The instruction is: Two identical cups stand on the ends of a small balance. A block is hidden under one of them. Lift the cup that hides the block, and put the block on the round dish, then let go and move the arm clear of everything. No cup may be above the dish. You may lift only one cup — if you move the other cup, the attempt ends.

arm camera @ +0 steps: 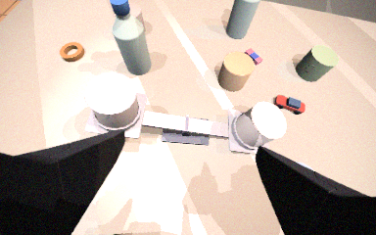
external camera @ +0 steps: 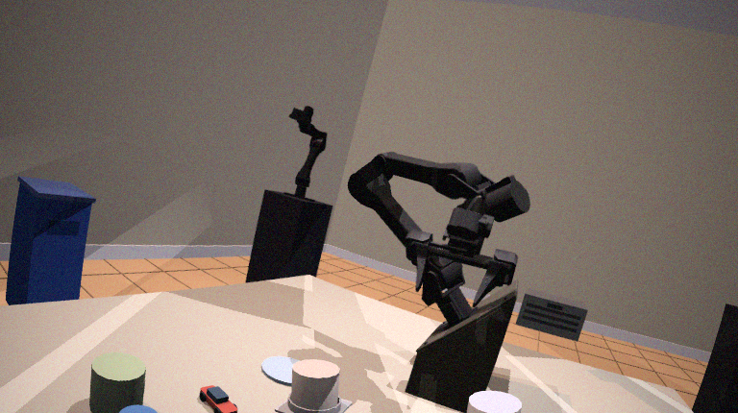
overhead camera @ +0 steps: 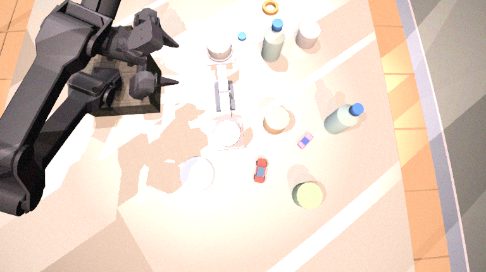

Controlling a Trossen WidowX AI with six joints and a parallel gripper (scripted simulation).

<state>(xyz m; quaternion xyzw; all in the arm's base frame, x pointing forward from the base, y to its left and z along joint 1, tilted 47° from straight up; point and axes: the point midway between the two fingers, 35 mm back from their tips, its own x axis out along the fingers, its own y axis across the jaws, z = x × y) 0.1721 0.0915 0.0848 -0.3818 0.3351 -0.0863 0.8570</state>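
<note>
The teal block lies 11 cm ahead of my gripper tip, 12 cm to the right of it and 19 cm below it. Also, from my gripper tip: tan cylinder (27 cm ahead, 6 cm to the right, 20 cm below); then round dish (2 cm ahead, 23 cm to the right, 23 cm below); then small balance (10 cm ahead, 2 cm to the left, 21 cm below).
</note>
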